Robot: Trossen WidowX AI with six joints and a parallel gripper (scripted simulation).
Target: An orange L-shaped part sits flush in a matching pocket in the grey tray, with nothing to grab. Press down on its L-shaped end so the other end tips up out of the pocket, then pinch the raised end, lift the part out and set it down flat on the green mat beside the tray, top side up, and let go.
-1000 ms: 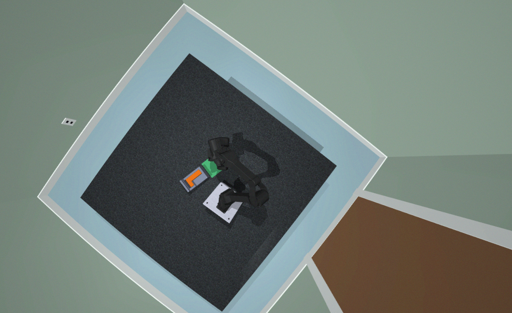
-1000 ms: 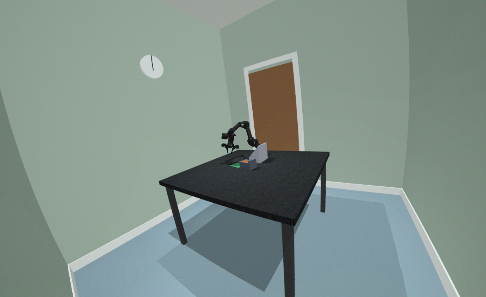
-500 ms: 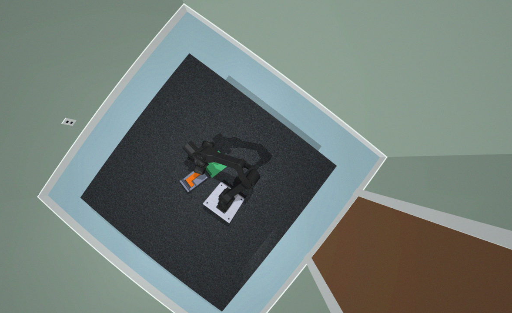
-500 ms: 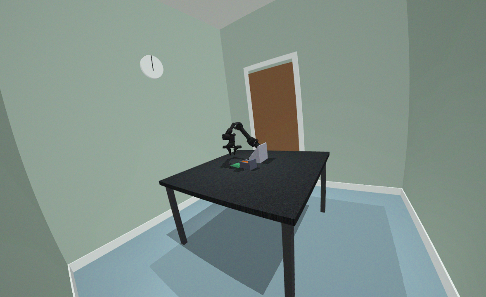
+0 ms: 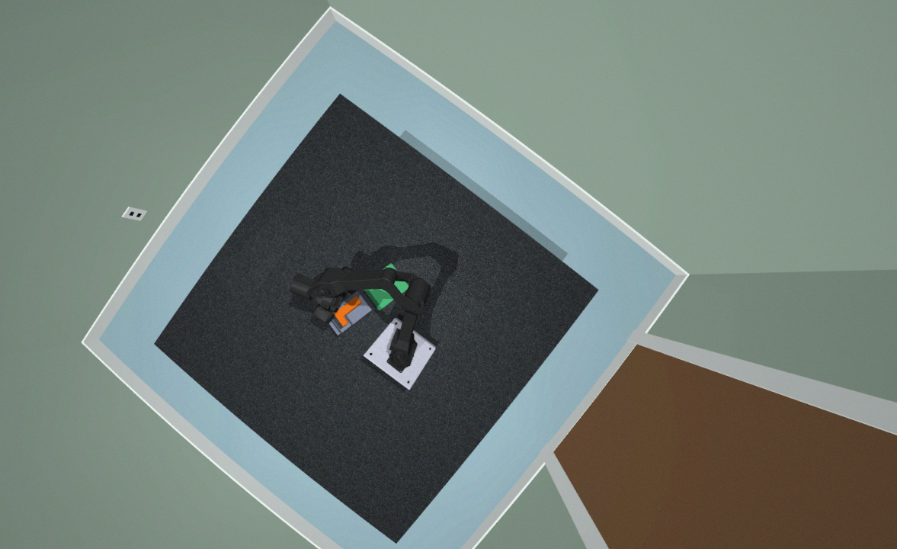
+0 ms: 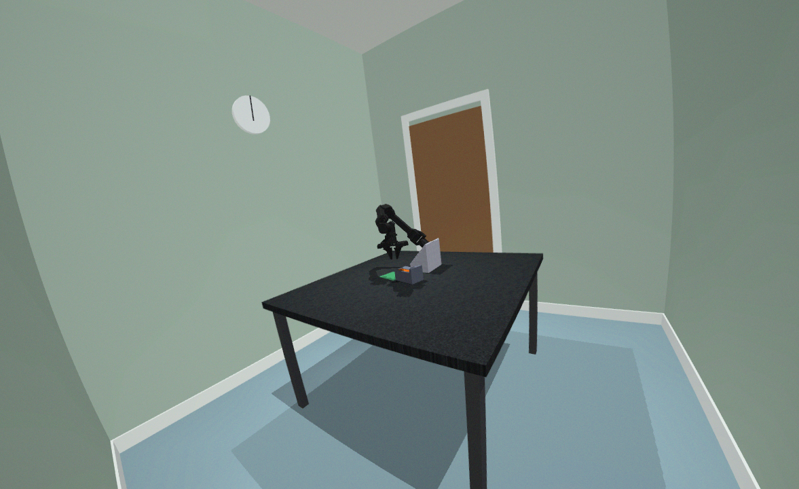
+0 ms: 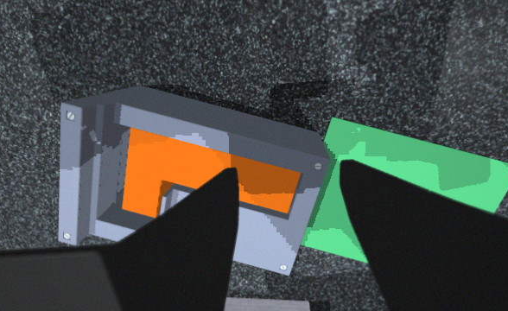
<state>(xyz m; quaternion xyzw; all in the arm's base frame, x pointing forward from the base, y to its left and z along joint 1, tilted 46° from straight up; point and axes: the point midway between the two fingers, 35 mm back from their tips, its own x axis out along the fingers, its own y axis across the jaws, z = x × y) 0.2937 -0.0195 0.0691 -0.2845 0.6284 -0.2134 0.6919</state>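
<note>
The orange L-shaped part is 90 mm below my gripper tip, 70 mm to the left of it and 40 mm behind it. Round my gripper tip: green mat (150 mm below, 90 mm to the right, 80 mm behind).
</note>
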